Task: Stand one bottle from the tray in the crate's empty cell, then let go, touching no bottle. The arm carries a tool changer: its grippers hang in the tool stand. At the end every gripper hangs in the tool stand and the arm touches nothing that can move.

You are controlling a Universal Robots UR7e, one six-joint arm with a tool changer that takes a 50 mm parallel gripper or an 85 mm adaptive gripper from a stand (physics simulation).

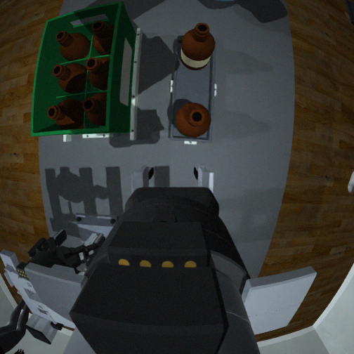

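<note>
The green crate (117,112) stands at the upper left, and a brown bottle shows in each of its cells, among them a far-left bottle (75,47) and a near-left bottle (69,116). The grey tray (192,89) lies right of the crate. It holds one bottle with a cream label (197,47) at its far end and another bottle (192,122) at its near end; both stand upright. My gripper (173,174) is open, its two fingers well apart with no bottle between them. It is on the near side of the tray, apart from crate and bottles.
A black gripper (62,252) hangs at the lower left by the pale tool stand. A light rail (135,90) runs along the crate's right side. Wooden floor (320,125) shows beyond the grey table's edges. Part of a pale blue object shows at the top edge.
</note>
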